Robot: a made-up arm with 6 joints.
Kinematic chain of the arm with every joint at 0, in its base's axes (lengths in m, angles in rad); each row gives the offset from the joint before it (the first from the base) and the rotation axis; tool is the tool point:
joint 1: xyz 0 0 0.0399 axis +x
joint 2: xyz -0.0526 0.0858 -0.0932 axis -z
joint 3: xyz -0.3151 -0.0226 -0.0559 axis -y
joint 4: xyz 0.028 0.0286 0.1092 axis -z
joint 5: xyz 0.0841 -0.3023 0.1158 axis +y
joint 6: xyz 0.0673 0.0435 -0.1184 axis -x
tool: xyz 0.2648 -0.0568 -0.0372
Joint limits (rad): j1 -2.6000..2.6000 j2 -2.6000..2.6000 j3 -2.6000..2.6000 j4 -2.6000..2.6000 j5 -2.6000..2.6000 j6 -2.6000..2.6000
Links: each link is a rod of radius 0.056 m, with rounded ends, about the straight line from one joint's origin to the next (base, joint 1, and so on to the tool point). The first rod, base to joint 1, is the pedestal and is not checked.
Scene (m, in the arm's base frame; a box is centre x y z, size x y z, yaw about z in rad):
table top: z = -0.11
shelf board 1: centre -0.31 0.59 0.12 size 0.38 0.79 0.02 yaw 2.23
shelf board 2: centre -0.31 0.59 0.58 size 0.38 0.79 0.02 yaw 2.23
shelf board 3: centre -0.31 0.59 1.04 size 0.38 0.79 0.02 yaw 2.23
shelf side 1: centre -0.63 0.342 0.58 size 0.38 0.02 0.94 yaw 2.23
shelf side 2: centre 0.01 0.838 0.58 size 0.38 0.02 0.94 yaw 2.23
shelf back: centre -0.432 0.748 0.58 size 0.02 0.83 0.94 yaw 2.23
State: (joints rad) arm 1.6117 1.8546 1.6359 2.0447 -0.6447 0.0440
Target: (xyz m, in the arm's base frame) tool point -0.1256 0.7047 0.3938
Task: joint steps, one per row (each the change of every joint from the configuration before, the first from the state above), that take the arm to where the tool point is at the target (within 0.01 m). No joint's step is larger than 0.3 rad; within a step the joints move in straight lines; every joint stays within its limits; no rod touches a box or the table.
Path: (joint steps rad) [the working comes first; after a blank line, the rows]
Joints at the target: 1.4773 1.8898 1.9588 2.1931 -0.3030 0.0040
Straight joint move there: touches shelf board 2.

1: 0.2084 0.1567 0.0303 0.0974 0.2024 -0.0248
2: 0.2084 0.1566 0.0303 0.0974 0.2025 -0.0248
3: -0.0295 -0.0930 0.1236 0.1802 0.2977 -0.0119
4: -0.0296 -0.0930 0.1236 0.1803 0.2978 -0.0118
5: -0.1640 -0.0307 0.0051 -0.1356 -0.2195 0.0111
6: -0.1640 -0.0307 0.0050 -0.1357 -0.2196 0.0111
7: -0.1641 -0.0307 0.0050 -0.1356 -0.2196 0.0111

